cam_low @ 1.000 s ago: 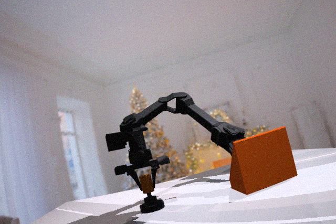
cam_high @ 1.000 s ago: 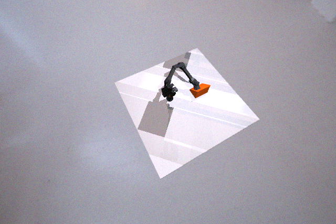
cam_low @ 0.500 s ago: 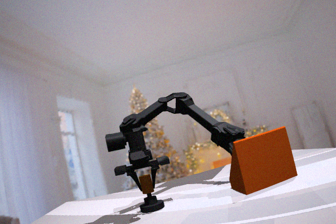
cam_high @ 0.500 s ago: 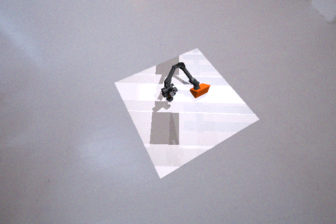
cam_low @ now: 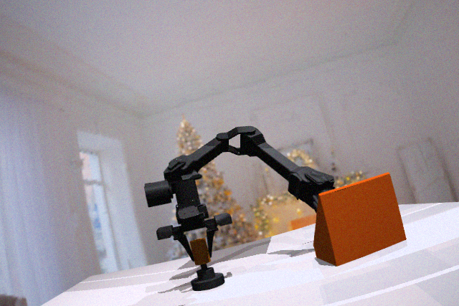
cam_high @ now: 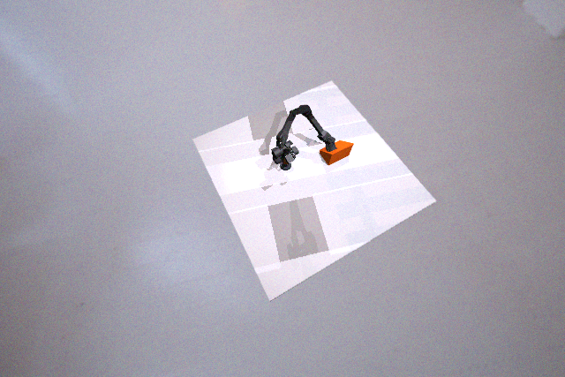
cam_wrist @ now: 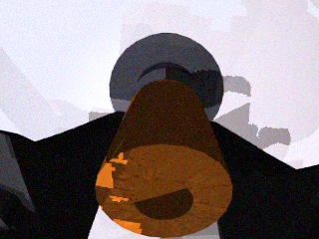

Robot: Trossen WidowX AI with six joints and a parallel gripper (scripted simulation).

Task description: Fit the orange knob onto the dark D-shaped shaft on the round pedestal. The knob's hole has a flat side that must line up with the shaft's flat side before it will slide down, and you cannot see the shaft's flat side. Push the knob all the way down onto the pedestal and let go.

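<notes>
Right now the orange knob is 2 cm above my gripper tip. Also, from my gripper tip: dark pedestal (4 cm below).
</notes>
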